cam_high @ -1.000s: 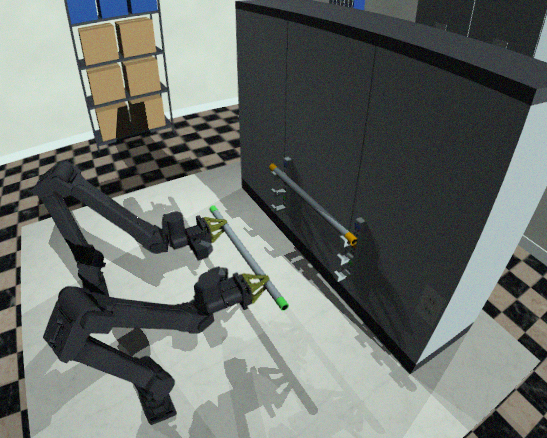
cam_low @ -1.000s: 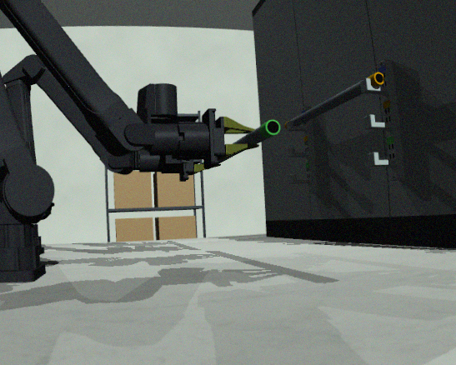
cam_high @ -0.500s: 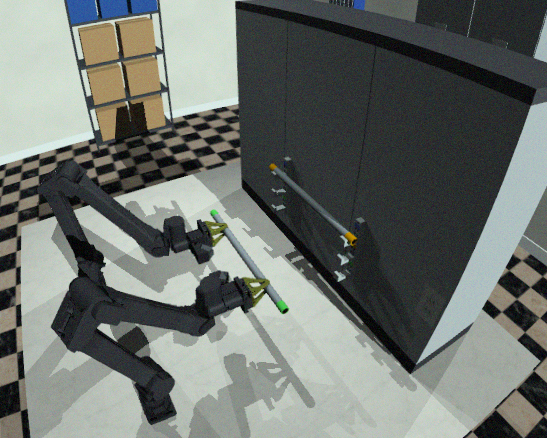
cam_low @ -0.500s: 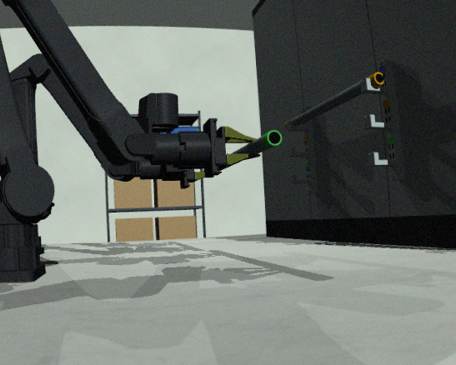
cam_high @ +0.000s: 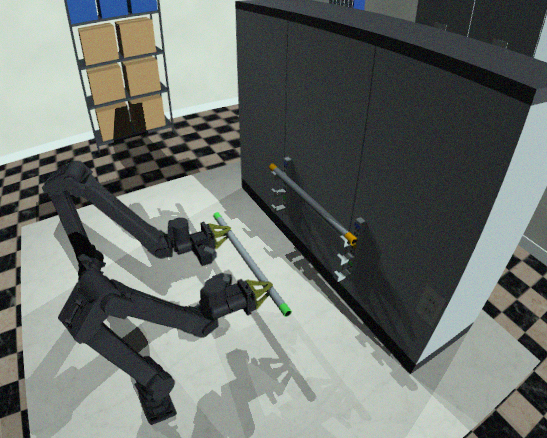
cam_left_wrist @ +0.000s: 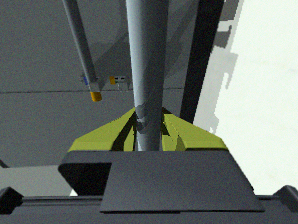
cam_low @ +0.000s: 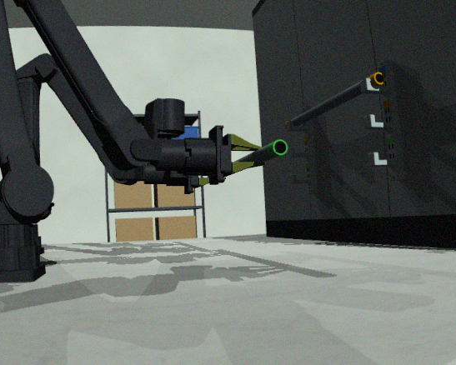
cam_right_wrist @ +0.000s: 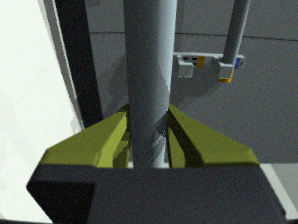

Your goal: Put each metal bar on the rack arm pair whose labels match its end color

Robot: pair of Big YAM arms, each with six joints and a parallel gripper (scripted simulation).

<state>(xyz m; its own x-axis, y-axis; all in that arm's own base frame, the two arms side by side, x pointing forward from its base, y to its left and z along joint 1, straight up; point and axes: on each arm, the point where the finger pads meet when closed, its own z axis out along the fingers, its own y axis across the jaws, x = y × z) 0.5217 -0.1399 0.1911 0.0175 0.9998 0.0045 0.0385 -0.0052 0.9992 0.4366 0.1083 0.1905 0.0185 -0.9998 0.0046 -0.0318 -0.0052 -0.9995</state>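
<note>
Now: right hand 2 cm short of the green-ended bar and 15 cm to the right of it. From my right hand the other things lie so: grey cabinet wall 46 cm ahead, 13 cm to the left, 26 cm above; orange-ended bar 26 cm ahead, 12 cm to the left, 15 cm above; wall outlet 23 cm ahead, 40 cm to the right, 11 cm above.
</note>
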